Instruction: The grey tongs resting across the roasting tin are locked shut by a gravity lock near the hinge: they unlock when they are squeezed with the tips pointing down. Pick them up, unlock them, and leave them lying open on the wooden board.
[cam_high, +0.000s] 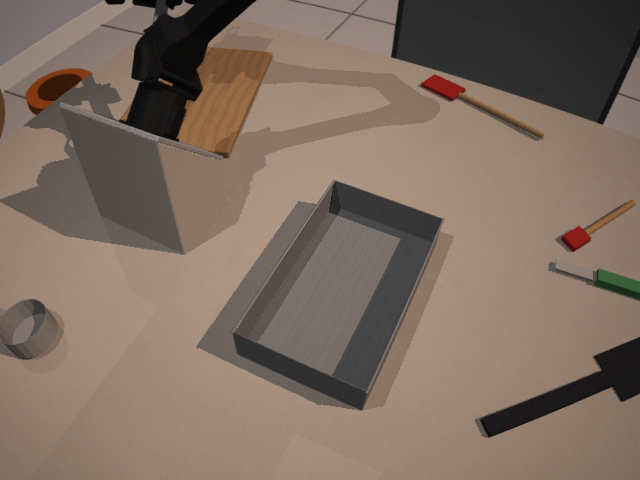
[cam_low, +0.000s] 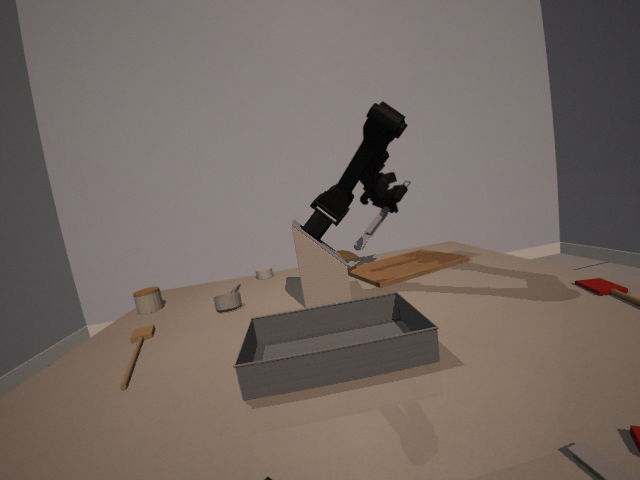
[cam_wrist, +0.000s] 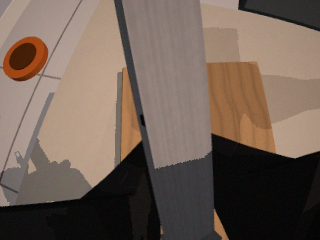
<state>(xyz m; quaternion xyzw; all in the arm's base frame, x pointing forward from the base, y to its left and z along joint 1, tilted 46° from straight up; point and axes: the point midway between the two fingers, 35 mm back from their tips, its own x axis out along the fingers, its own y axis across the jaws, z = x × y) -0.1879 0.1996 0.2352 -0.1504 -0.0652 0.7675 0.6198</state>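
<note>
My gripper tip is now 18 cm above the wooden board, 5 cm short of it and 1 cm to the left of it. Round my gripper tip: roasting tin (50 cm ahead, 35 cm to the right, 16 cm below); black spatula (87 cm ahead, 35 cm to the right, 19 cm below); green-handled tool (87 cm ahead, 18 cm below, 17 cm to the right).
</note>
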